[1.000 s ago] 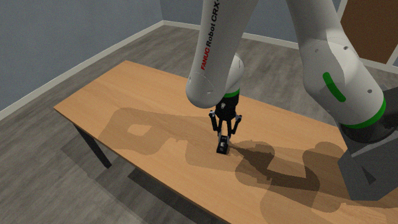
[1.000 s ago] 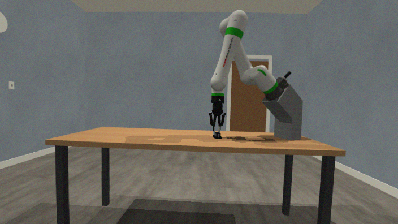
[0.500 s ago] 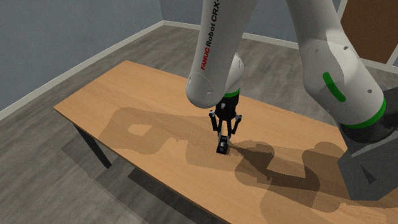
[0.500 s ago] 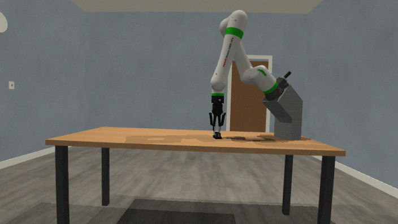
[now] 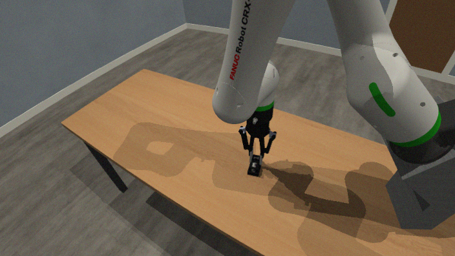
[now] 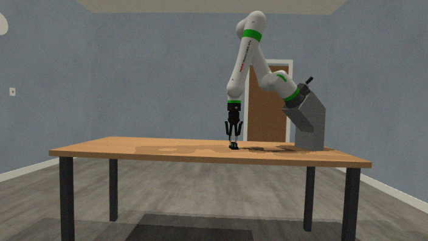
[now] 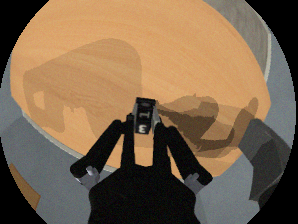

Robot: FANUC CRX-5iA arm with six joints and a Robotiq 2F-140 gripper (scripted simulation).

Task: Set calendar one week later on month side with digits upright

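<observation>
The tray is 1 cm behind my hand, 2 cm to the left of it and 4 cm below it.
</observation>
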